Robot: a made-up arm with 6 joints. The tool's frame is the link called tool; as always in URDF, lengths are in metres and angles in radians. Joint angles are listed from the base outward. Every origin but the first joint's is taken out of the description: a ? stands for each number. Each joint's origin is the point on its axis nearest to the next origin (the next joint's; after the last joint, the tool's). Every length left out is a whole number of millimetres.
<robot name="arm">
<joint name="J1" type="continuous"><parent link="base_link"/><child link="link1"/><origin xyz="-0.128 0.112 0.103" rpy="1.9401 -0.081 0.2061"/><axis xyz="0 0 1"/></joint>
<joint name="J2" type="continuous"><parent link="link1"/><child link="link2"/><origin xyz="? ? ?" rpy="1.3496 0 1.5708"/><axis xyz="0 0 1"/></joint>
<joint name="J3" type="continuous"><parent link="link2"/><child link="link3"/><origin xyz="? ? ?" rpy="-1.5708 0 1.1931"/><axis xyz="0 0 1"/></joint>
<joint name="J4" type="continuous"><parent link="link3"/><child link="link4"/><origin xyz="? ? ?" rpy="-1.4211 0.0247 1.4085"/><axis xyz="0 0 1"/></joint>
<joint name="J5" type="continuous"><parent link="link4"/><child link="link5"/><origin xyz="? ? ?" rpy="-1.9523 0.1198 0.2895"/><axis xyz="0 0 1"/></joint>
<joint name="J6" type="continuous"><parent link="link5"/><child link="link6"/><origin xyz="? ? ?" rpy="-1.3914 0.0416 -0.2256"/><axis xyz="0 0 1"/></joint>
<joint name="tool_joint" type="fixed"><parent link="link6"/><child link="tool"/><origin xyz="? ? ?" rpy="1.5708 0 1.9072"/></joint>
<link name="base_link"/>
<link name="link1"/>
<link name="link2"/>
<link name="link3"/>
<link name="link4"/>
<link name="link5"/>
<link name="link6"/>
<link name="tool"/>
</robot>
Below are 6 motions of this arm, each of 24 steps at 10 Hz.
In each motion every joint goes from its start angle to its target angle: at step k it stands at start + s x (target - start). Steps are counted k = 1, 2, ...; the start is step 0. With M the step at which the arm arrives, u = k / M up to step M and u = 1 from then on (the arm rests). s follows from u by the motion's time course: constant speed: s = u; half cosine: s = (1 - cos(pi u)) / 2; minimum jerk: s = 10 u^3 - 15 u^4 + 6 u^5.
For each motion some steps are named. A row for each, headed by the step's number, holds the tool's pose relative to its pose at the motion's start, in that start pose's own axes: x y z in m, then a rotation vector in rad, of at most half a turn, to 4 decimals.
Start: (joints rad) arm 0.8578 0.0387 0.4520 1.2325 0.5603 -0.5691
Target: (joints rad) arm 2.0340 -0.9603 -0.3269 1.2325 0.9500 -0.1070
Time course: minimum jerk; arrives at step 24
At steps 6, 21, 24:
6: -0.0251 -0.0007 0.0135 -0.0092 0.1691 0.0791
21: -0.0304 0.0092 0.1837 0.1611 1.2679 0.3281
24: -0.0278 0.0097 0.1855 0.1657 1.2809 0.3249

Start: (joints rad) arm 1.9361 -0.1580 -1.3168 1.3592 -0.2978 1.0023
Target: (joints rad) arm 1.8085 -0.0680 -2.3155 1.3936 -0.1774 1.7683
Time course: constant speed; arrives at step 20
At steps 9, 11, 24:
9: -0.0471 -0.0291 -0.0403 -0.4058 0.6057 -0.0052
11: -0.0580 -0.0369 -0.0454 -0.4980 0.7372 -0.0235
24: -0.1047 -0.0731 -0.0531 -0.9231 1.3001 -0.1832

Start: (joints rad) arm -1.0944 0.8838 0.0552 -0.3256 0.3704 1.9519
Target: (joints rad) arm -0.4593 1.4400 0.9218 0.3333 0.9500 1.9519
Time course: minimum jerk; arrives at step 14
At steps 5, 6, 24:
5: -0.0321 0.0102 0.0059 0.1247 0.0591 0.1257
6: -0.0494 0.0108 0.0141 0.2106 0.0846 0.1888
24: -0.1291 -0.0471 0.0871 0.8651 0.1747 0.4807

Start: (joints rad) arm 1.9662 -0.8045 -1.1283 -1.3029 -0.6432 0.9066
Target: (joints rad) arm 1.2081 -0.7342 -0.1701 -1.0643 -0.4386 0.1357
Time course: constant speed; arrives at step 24
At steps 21, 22, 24:
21: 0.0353 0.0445 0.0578 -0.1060 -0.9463 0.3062
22: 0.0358 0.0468 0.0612 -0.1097 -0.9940 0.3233
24: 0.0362 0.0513 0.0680 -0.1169 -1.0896 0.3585

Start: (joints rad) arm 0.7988 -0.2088 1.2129 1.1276 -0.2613 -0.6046
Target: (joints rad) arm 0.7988 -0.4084 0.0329 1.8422 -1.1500 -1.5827
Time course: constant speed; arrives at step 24
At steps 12, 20, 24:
12: -0.0292 0.0210 0.0394 0.8326 -0.3661 0.1956
20: -0.0501 0.0290 0.0878 1.4533 -0.3637 -0.0510
24: -0.0574 0.0271 0.1146 1.7115 -0.2680 -0.2932

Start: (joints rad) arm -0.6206 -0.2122 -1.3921 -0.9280 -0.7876 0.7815
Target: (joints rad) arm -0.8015 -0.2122 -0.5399 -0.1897 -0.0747 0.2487
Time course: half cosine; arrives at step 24
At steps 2, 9, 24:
2: 0.0014 0.0019 0.0007 -0.0079 -0.0125 0.0079
9: 0.0213 0.0407 0.0149 -0.1117 -0.2620 0.1465
24: 0.0092 0.1513 0.0758 -0.0683 -1.0359 0.4102

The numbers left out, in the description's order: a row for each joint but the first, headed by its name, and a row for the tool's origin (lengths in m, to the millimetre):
J2: 0.028 -0.005 0
J3: 0.004 -0.001 0
J4: 0.111 -0.025 0
J5: -0.118 -0.058 0
J6: 0.024 0.004 0
tool: -0.034 -0.023 0

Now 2 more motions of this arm.
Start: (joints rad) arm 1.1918 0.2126 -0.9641 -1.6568 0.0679 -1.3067
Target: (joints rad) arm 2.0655 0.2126 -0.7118 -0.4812 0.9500 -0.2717
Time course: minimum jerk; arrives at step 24
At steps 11, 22, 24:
11: -0.0290 -0.0112 -0.0095 -0.1699 0.1472 0.4897
22: -0.0635 -0.0148 0.0200 -0.5052 0.2760 0.7561
24: -0.0638 -0.0148 0.0204 -0.5080 0.2774 0.7563

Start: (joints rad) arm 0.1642 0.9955 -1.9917 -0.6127 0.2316 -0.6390
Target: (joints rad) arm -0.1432 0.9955 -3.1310 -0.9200 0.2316 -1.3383
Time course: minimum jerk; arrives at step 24
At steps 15, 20, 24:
15: -0.0201 -0.1200 -0.0490 -0.7304 -0.1217 0.0209
20: -0.0354 -0.1600 -0.0423 -0.9567 -0.1191 0.0993
24: -0.0378 -0.1656 -0.0404 -0.9889 -0.1169 0.1139

